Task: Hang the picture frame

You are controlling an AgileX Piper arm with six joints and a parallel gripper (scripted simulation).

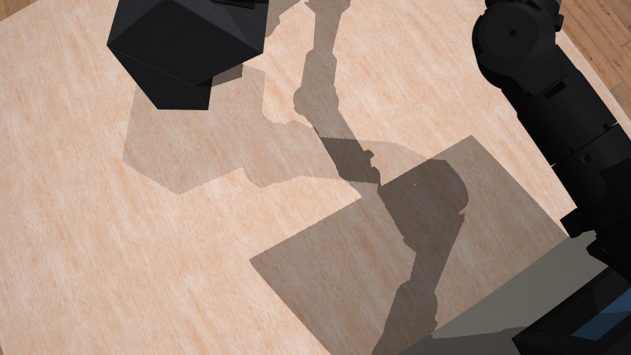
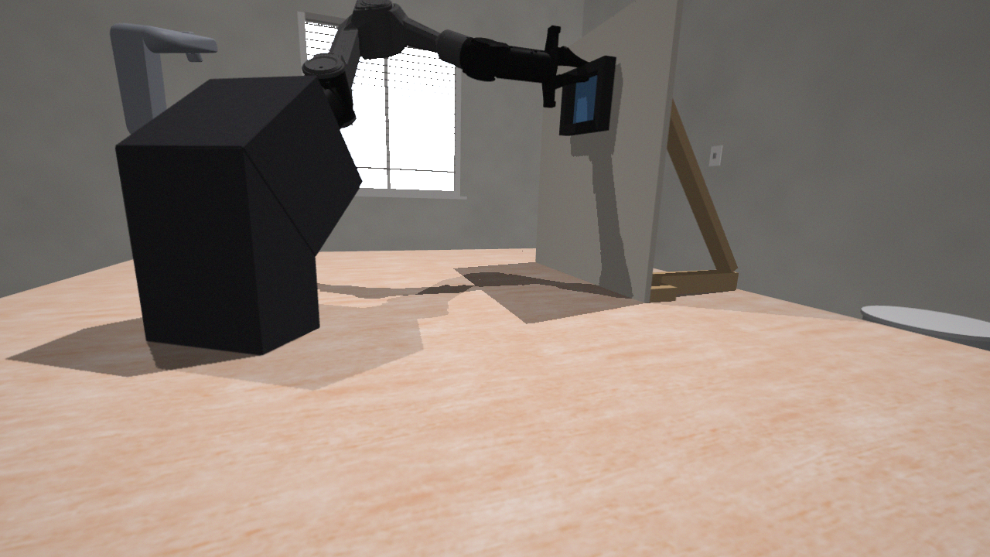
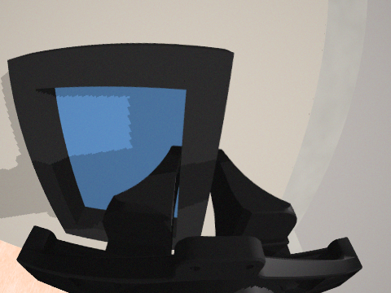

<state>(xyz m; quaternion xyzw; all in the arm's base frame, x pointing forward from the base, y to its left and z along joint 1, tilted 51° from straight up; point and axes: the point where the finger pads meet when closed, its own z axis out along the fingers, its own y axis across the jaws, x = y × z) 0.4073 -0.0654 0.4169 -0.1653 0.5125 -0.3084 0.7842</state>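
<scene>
Right now my hand is 50 mm above the picture frame and 10 mm short of it. From my hand the other things lie so: grey wall panel: 180 mm below, 20 mm ahead, 10 mm to the left.
</scene>
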